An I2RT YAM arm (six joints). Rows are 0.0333 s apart.
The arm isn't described. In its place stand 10 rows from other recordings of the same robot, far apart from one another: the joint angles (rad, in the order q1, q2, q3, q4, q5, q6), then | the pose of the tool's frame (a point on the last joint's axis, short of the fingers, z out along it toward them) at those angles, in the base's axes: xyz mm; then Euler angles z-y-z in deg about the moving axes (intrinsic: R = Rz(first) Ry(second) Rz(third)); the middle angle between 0 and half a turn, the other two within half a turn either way.
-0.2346, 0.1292, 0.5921, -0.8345, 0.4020, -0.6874 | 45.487 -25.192 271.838 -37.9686 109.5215 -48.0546
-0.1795, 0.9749, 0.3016, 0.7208, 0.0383, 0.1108 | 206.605 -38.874 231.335 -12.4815 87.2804 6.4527
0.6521, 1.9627, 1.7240, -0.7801, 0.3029, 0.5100 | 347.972 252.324 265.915 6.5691 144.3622 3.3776
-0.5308, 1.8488, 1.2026, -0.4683, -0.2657, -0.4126 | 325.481 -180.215 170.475 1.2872 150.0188 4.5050
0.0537, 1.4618, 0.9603, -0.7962, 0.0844, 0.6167 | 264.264 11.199 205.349 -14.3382 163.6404 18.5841
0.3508, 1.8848, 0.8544, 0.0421, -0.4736, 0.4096 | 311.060 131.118 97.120 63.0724 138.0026 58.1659
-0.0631, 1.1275, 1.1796, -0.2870, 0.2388, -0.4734 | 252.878 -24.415 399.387 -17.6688 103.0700 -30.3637
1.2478, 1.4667, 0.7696, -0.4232, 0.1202, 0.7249 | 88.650 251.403 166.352 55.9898 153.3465 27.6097
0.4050, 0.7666, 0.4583, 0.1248, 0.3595, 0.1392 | 176.828 62.180 259.881 2.2855 99.8347 4.2400
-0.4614, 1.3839, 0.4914, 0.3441, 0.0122, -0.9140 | 237.023 -118.331 162.650 -27.2554 121.4184 -52.7954
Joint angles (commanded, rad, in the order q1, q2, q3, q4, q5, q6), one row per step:
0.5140, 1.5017, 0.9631, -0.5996, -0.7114, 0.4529
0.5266, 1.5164, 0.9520, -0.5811, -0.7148, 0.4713
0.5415, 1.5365, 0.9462, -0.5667, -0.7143, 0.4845
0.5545, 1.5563, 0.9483, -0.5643, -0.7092, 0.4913
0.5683, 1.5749, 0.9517, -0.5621, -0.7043, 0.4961
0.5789, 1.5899, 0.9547, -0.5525, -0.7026, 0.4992
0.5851, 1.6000, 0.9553, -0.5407, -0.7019, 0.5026
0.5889, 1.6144, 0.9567, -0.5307, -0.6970, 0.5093
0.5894, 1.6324, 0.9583, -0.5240, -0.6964, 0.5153
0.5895, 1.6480, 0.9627, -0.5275, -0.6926, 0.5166
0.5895, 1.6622, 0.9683, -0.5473, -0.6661, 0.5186
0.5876, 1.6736, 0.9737, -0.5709, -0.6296, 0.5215
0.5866, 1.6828, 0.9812, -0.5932, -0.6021, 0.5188
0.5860, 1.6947, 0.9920, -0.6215, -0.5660, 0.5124
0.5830, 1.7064, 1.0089, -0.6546, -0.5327, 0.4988
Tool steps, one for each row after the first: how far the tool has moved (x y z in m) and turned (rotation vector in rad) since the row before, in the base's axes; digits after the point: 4 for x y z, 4 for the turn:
-0.0011, 0.0036, -0.0062, -0.0019, 0.0212, 0.0014
-0.0007, 0.0046, -0.0064, -0.0072, 0.0192, 0.0056
-0.0002, 0.0041, -0.0048, -0.0125, 0.0155, 0.0063
-0.0004, 0.0044, -0.0041, -0.0112, 0.0120, 0.0086
0.0003, 0.0039, -0.0030, -0.0030, 0.0033, 0.0078
0.0005, 0.0025, -0.0022, 0.0003, 0.0001, 0.0035
0.0012, 0.0020, -0.0034, -0.0062, 0.0046, -0.0028
0.0017, 0.0013, -0.0044, -0.0066, 0.0119, -0.0040
0.0013, 0.0008, -0.0035, -0.0113, 0.0111, -0.0022
0.0006, -0.0005, -0.0038, -0.0368, 0.0111, -0.0104
0.0007, -0.0015, -0.0033, -0.0457, 0.0072, -0.0154
0.0006, -0.0009, -0.0019, -0.0349, 0.0037, -0.0067
0.0009, -0.0009, -0.0021, -0.0445, 0.0015, -0.0048
0.0019, -0.0010, -0.0005, -0.0407, -0.0020, 0.0006

